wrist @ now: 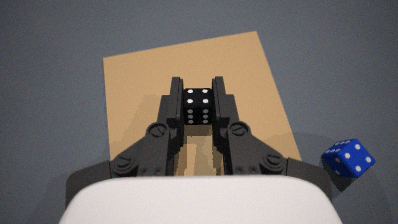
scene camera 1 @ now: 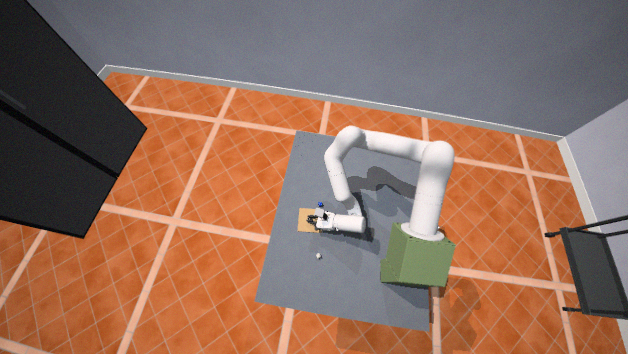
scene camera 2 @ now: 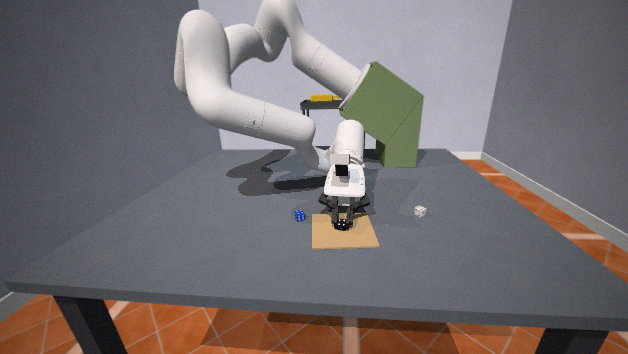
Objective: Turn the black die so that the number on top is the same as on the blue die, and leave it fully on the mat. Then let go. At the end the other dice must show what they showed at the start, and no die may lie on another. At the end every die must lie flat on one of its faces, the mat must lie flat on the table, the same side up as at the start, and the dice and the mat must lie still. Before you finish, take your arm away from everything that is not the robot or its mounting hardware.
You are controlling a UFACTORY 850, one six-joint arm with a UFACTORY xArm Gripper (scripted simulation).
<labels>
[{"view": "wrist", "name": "gripper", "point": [197, 92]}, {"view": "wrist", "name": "blue die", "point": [348, 158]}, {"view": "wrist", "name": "black die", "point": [197, 103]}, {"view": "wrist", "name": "mat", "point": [134, 82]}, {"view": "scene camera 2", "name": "gripper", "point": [341, 226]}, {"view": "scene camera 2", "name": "mat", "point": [361, 234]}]
</labels>
